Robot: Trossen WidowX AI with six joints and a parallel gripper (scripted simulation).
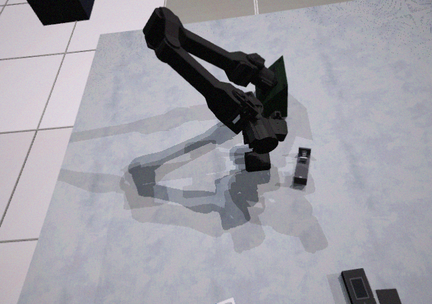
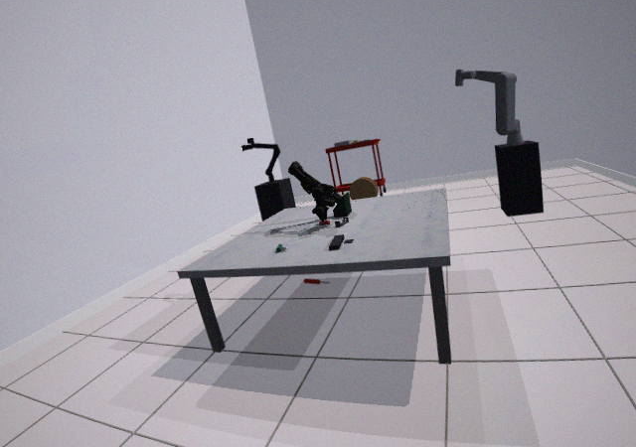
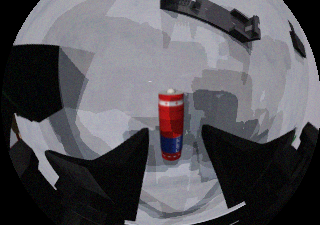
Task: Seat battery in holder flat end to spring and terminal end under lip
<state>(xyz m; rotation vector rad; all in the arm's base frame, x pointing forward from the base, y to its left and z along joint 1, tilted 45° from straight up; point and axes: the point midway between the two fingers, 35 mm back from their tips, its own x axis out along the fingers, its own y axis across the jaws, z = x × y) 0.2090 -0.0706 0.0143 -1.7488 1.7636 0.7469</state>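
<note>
My gripper tip is now 1 cm above the battery. The rest, counted from my gripper tip: red screwdriver: 40 cm ahead, 21 cm below, 5 cm to the left; then white object: 41 cm ahead, 10 cm to the right, 1 cm below; then black flat box: 40 cm ahead, 18 cm to the left.
</note>
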